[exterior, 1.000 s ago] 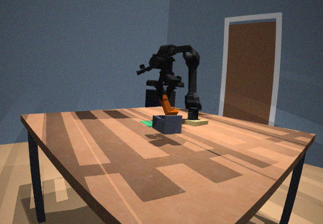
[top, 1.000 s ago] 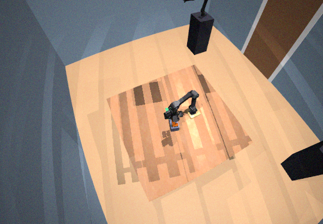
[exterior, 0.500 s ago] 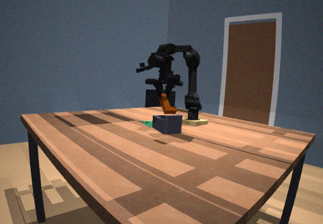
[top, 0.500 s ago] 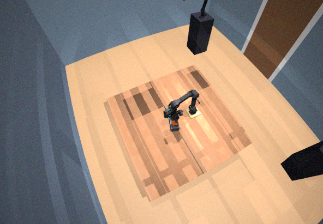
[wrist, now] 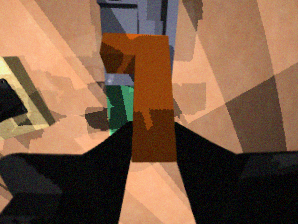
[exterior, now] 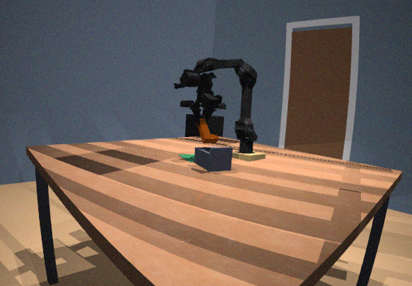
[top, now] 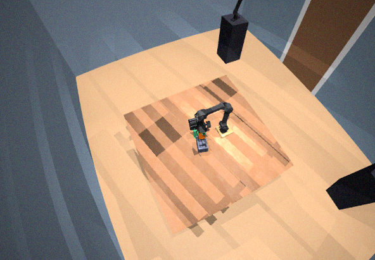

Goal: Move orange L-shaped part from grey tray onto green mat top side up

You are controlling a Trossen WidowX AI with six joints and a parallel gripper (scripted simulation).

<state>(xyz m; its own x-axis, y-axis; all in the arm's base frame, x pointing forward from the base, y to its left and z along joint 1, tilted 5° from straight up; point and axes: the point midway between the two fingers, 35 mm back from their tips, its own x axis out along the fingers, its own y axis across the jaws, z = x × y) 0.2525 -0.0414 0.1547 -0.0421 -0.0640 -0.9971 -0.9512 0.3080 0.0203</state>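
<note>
My gripper tip is 17 cm above the green mat, 6 cm to the left of it and 3 cm past it. The rest, counted from my gripper tip: orange L-shaped part 4 cm to the left, 3 cm below.
</note>
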